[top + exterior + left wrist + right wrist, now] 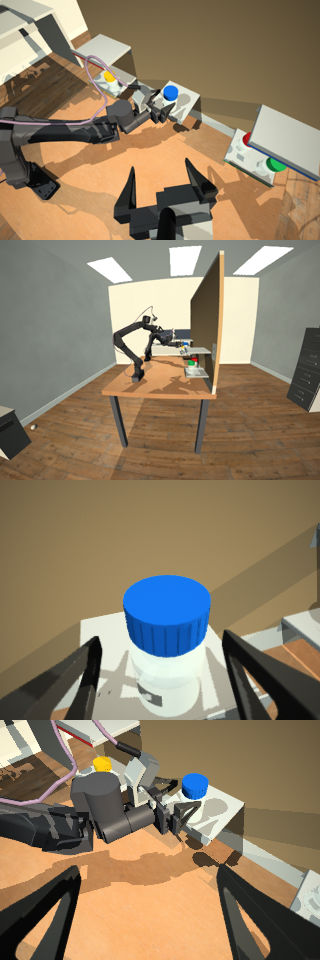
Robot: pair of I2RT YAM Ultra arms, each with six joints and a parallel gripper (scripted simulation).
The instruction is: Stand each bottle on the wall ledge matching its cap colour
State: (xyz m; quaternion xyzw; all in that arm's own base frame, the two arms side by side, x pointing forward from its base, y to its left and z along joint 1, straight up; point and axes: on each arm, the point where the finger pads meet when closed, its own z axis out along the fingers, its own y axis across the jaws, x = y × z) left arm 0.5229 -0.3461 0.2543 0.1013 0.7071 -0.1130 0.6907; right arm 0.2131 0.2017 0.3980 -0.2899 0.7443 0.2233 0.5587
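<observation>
My left hand is 30 mm above the blue-capped bottle, 20 mm short of it and 10 mm to the left of it. From my left hand the other things lie so: yellow-capped bottle 330 mm to the left, 130 mm below, 50 mm ahead; then red-capped bottle 350 mm to the right, 130 mm below, 30 mm ahead; then brown wall 180 mm above, 170 mm ahead, 30 mm to the right.
My right hand is 280 mm short of the blue-capped bottle, 200 mm above it and 100 mm to the right of it. The rest, counted from my right hand: green-capped bottle: 340 mm to the right, 300 mm below, 250 mm ahead; red-capped bottle: 300 mm below, 300 mm ahead, 240 mm to the right; brown wall: 430 mm ahead, 80 mm to the left, 10 mm above.
</observation>
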